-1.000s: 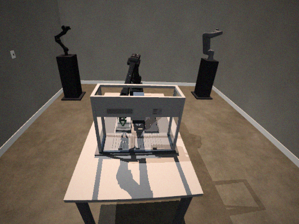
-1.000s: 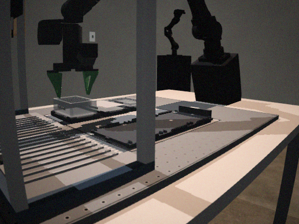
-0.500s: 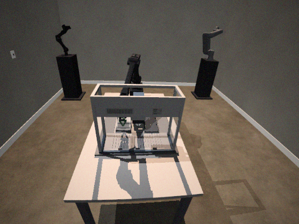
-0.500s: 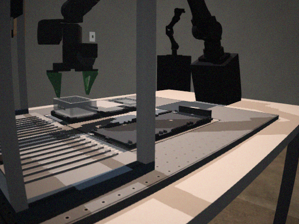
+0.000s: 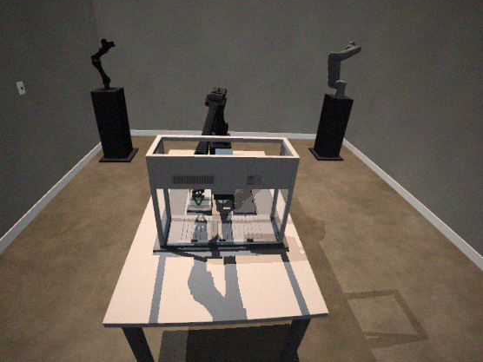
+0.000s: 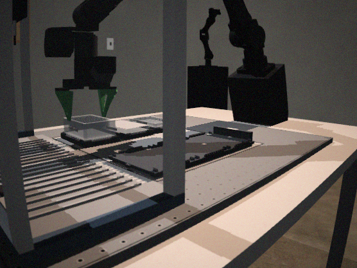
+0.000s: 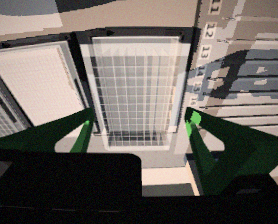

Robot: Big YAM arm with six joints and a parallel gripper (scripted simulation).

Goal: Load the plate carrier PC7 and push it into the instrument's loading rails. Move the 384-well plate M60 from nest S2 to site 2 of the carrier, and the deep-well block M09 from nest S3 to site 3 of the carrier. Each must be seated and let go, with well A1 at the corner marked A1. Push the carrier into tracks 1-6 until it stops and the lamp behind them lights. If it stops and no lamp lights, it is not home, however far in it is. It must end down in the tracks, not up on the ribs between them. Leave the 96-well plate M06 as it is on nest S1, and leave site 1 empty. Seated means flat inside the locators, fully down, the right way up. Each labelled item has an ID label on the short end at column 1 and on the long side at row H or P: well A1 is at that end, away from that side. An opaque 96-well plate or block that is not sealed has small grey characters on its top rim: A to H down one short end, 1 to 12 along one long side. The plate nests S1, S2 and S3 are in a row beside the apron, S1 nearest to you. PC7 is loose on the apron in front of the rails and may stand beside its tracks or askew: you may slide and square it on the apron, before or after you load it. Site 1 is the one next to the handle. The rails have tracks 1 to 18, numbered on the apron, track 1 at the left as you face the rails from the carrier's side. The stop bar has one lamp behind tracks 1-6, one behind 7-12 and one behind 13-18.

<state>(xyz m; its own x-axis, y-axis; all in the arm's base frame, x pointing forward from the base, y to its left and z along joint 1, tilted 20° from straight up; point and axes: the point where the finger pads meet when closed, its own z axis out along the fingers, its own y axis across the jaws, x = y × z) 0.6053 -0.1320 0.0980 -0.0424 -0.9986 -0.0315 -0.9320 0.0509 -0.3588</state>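
My gripper is now 40 mm above the deep-well block M09. The rest, counted from my hand: carrier PC7: 90 mm behind, 260 mm to the left, 50 mm below; nest S3: 60 mm below; grey frame post: 100 mm ahead, 400 mm to the left, 190 mm above.
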